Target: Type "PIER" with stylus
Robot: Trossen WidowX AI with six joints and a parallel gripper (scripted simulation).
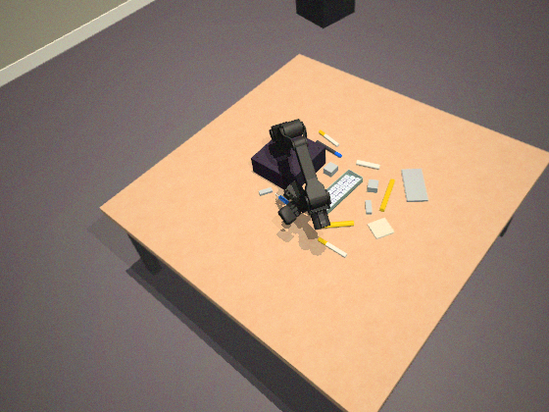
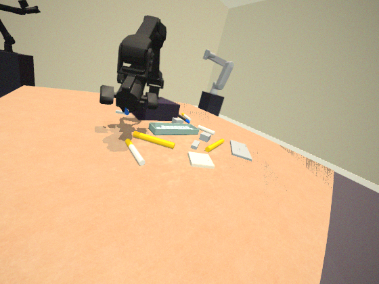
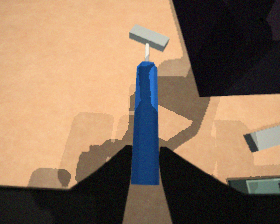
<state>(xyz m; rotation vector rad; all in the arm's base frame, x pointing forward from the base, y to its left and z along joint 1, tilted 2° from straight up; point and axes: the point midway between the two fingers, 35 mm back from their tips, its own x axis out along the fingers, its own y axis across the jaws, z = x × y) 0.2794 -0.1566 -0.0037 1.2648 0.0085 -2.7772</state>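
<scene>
Right now the blue stylus is 60 mm behind my gripper tip. The rest, counted from my gripper tip: cream tile: 260 mm ahead, 200 mm to the left, 50 mm below; then white stick: 390 mm to the left, 50 mm below; then grey block: 170 mm behind, 10 mm to the right, 50 mm below.
</scene>
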